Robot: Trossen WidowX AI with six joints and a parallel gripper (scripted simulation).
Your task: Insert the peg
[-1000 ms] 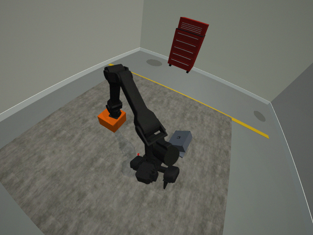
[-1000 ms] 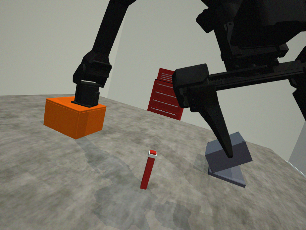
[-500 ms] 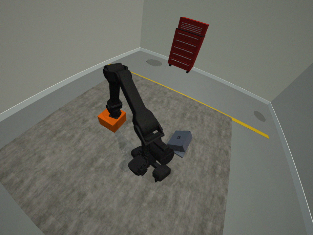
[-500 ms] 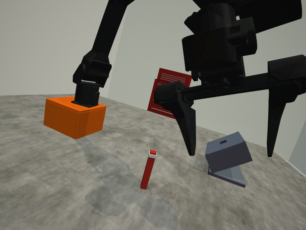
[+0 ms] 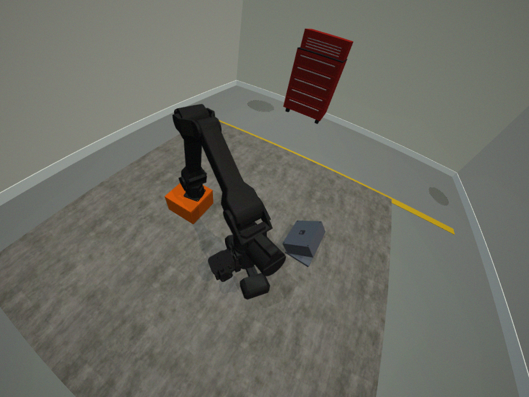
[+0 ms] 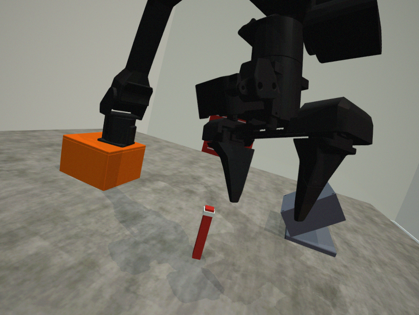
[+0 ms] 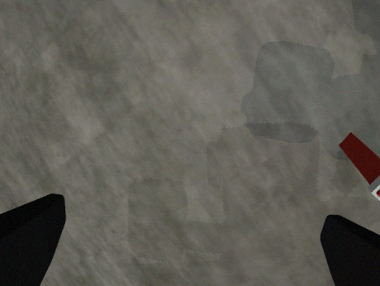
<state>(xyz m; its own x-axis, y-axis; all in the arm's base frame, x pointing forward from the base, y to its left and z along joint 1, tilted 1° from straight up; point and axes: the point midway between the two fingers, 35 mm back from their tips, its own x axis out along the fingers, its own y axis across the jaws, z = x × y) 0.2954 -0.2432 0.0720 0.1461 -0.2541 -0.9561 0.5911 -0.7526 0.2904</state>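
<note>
The red square peg lies 5 cm behind my gripper tip, 6 cm to the left of it and 6 cm below it. Also, from my gripper tip: grey sloped panel block: 16 cm ahead, 24 cm to the left, 5 cm below.
</note>
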